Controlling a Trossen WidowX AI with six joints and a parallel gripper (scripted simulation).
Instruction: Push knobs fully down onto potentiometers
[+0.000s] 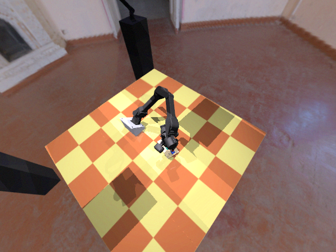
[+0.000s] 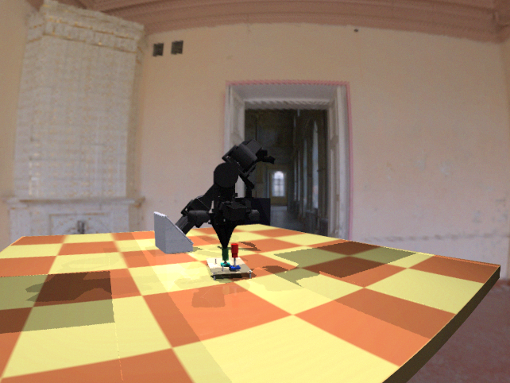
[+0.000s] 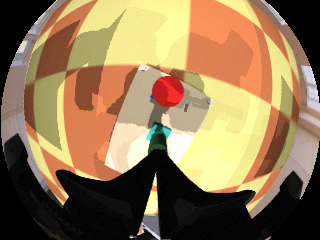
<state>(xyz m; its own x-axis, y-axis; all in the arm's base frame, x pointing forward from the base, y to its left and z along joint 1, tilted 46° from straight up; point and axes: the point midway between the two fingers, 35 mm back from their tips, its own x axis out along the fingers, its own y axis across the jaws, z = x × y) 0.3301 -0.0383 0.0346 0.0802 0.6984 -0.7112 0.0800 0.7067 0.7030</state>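
Now: the green knob 20 mm below my gripper tip. Also, from my gripper tip: red knob (50 mm ahead).
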